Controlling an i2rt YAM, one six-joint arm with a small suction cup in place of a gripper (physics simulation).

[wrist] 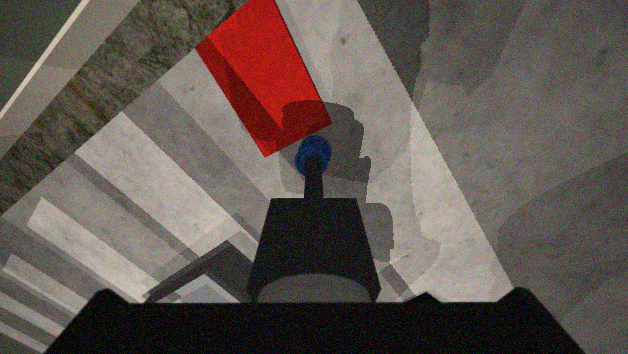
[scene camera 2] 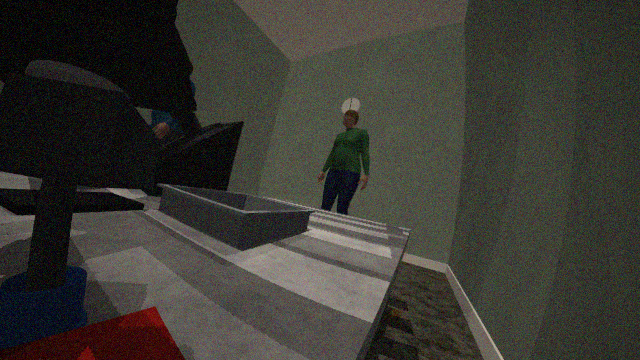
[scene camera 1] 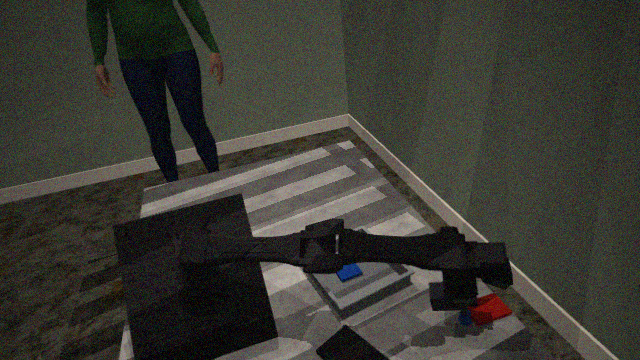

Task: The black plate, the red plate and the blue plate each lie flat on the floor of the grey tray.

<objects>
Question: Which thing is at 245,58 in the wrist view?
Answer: A red plate.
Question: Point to my suction cup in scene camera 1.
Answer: At 466,321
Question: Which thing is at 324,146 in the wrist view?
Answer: My suction cup.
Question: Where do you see a red plate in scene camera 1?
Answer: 490,307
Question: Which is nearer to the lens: the black plate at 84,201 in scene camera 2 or the red plate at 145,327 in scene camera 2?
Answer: The red plate.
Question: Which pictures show my suction cup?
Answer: The wrist view, scene camera 2 and scene camera 1: all of them.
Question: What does the black plate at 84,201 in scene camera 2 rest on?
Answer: The table.
</objects>
